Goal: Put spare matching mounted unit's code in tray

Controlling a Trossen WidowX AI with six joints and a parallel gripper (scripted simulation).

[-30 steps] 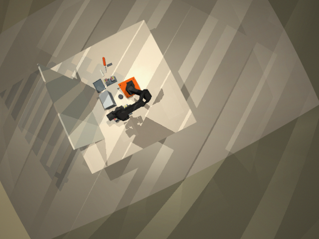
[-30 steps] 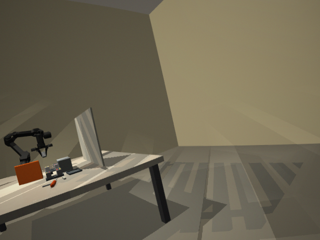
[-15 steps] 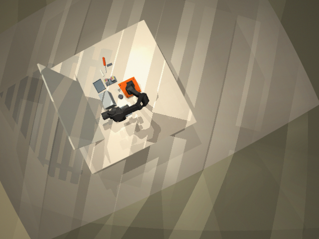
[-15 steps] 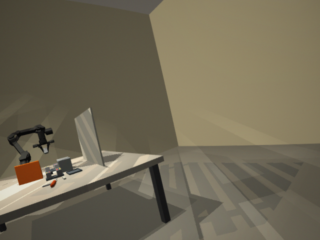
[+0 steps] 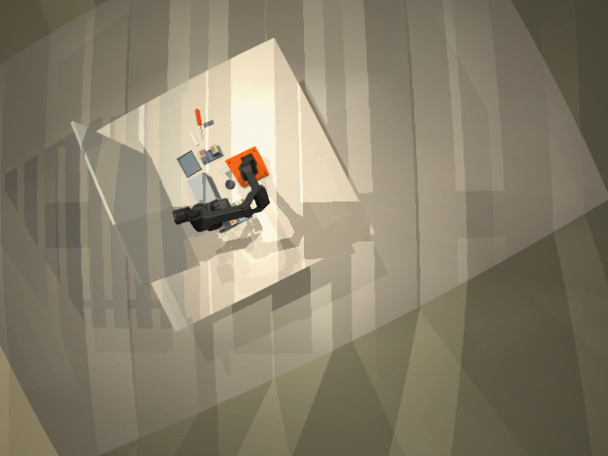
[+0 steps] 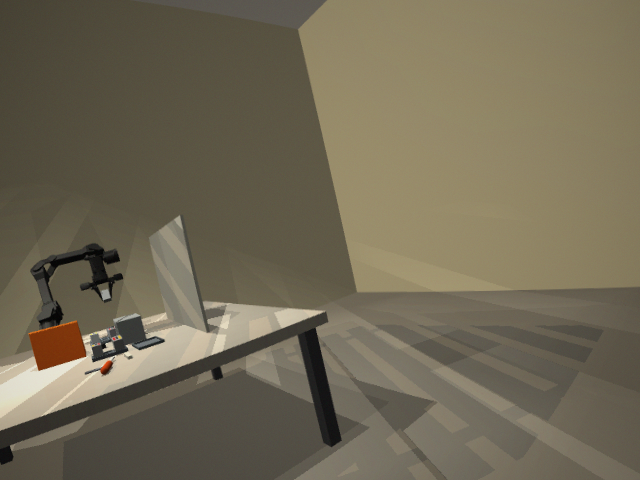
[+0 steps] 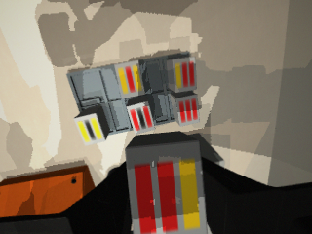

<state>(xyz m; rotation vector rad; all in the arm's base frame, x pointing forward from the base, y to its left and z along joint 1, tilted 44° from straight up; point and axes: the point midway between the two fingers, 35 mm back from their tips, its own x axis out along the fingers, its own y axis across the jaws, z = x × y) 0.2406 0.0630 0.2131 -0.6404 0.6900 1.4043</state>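
Now: gripper tip 36 cm to the left of the flat dark tray, 18 cm above it and 9 cm short of it. Also, from my gripper tip: dark holder 18 cm below, 1 cm to the left, 1 cm behind; grey mounted unit 15 cm to the right, 13 cm below, 5 cm ahead.
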